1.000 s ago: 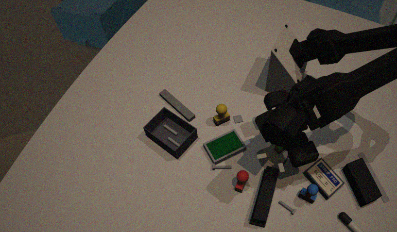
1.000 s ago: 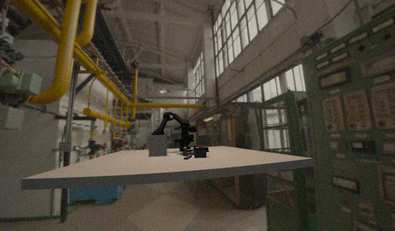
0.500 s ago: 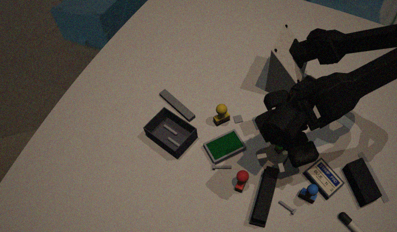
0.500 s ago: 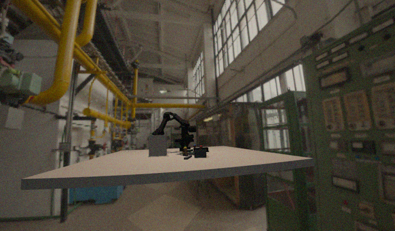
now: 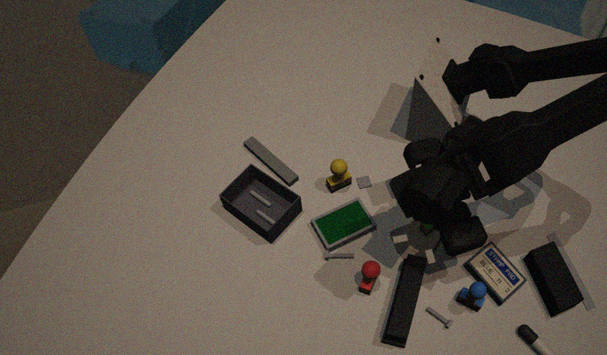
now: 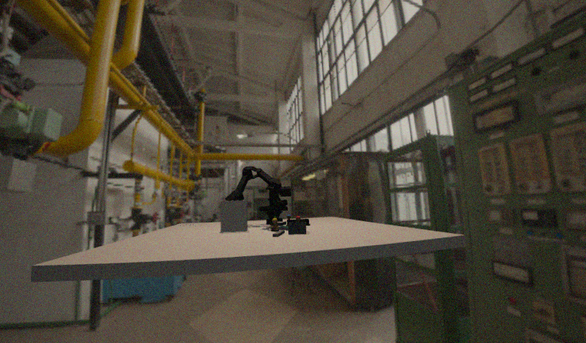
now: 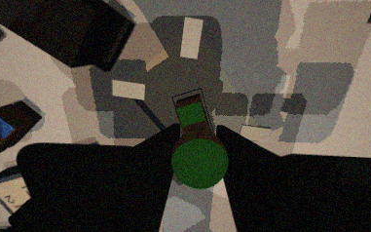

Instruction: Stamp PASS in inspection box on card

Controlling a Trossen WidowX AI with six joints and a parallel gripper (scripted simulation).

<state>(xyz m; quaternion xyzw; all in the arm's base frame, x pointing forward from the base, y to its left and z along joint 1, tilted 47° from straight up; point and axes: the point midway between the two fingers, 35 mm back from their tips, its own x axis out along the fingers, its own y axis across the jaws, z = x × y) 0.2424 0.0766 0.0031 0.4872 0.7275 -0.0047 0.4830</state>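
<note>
Right now my gripper tip is 30 mm above the pale card. Also, from my gripper tip: green-knobbed stamp right at my gripper tip; then labelled stamp-pad tin 130 mm to the left, 40 mm ahead, 10 mm below; then long black block 140 mm ahead, 10 mm to the left, 10 mm below.
</note>
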